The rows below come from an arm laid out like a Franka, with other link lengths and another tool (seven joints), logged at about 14 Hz.
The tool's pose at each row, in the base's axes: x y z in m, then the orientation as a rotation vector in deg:
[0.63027 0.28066 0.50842 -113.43 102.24 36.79]
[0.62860 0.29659 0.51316 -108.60 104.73 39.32]
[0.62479 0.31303 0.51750 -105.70 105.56 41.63]
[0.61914 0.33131 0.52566 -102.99 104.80 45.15]
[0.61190 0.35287 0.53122 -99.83 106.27 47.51]
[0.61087 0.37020 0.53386 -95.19 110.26 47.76]
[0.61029 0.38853 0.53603 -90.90 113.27 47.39]
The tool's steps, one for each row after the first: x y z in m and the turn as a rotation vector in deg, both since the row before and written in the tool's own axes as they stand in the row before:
[-0.01581 0.00001 0.00540 0.66 -2.38 3.61]
[-0.01573 0.00316 0.00680 -0.02 -2.00 1.95]
[-0.01917 0.00571 0.00569 -0.64 -3.12 1.18]
[-0.01930 0.00735 0.01103 -0.11 -1.74 2.52]
[-0.01413 0.00160 0.01030 1.56 -0.50 4.14]
[-0.01434 0.00247 0.01138 1.85 -0.59 3.32]

